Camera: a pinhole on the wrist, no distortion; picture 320 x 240 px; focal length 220.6 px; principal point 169.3 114.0 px. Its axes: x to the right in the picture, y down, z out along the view. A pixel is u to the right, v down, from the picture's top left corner.
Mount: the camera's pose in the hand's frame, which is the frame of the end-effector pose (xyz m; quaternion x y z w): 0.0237 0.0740 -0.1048 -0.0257 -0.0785 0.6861 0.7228
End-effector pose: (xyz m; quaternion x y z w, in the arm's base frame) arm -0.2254 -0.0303 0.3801 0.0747 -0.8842 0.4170 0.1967
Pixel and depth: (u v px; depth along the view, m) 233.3 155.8 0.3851
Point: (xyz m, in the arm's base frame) -0.2599 -0.1390 0.0669
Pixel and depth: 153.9 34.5 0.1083
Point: -0.2859 0.0020 0.3547
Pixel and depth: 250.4 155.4 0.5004
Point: -0.2809 -0.1876 -0.0601
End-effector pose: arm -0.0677 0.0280 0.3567 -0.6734 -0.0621 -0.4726 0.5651
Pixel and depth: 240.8 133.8 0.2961
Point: 0.1102 0.1504 0.2377
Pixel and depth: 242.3 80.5 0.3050
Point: 0.1601 0.1346 0.2894
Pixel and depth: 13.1 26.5 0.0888
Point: -0.0523 -0.0061 0.3830
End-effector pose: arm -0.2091 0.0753 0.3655 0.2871 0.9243 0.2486 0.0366
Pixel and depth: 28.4 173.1 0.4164
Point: -0.1283 -0.0471 0.0157
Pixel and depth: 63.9 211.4 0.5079
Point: 0.0026 -0.0654 -0.0487
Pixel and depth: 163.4 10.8 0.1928
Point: -0.2326 0.2000 0.3102
